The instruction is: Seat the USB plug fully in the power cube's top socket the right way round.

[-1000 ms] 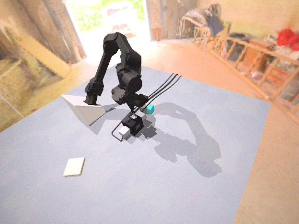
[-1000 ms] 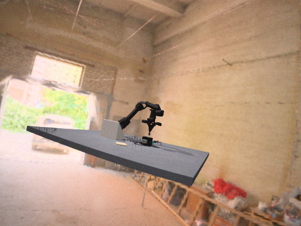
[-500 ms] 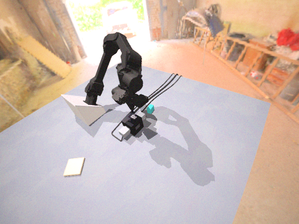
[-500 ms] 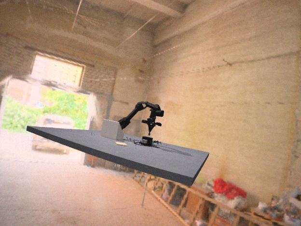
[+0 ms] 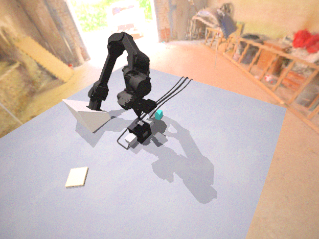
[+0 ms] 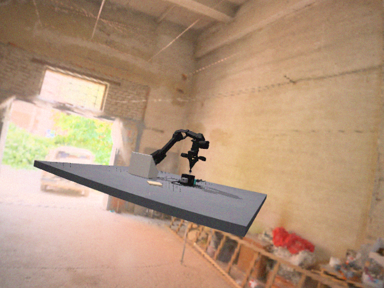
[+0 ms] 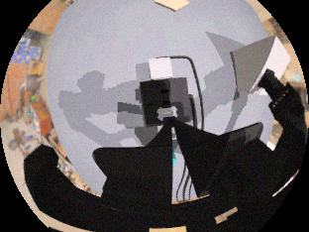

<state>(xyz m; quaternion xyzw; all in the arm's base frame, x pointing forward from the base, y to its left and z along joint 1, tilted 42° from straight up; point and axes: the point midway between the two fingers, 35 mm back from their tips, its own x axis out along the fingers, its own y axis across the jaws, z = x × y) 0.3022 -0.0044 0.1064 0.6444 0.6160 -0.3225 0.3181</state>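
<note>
The USB plug lies 20 mm below my gripper tip. Round my gripper tip: cream flat tile (350 mm to the right, 120 mm below, 90 mm behind); then teal block (140 mm to the left, 110 mm below).
</note>
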